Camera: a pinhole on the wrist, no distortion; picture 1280 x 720 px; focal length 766.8 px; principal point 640.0 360.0 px. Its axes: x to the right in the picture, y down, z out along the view. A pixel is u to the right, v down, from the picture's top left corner.
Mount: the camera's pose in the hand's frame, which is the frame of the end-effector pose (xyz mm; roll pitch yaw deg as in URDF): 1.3 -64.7 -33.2 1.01 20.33 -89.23
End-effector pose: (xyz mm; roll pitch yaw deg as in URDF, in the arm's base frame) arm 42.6 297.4 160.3 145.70 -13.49 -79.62
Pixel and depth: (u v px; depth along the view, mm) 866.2 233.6 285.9
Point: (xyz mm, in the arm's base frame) 131.3 288.9 -148.9
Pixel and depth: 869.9 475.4 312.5
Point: 150.2 192.6 -155.2
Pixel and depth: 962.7 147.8 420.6
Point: 183.0 331.3 -313.4
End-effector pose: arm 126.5 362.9 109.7 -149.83 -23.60 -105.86
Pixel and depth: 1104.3 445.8 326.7
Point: 519.4 219.1 129.2
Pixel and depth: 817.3 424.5 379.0
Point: 479.6 187.7 18.2
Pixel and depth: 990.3 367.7 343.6
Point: 510.8 236.5 77.4
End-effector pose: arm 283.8 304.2 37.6 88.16 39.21 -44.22
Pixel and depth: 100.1 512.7 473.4
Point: 10.7 -162.6 61.9
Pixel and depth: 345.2 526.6 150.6
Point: 183.7 219.4 -27.4
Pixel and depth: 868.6 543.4 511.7
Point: -102.9 111.6 -325.7
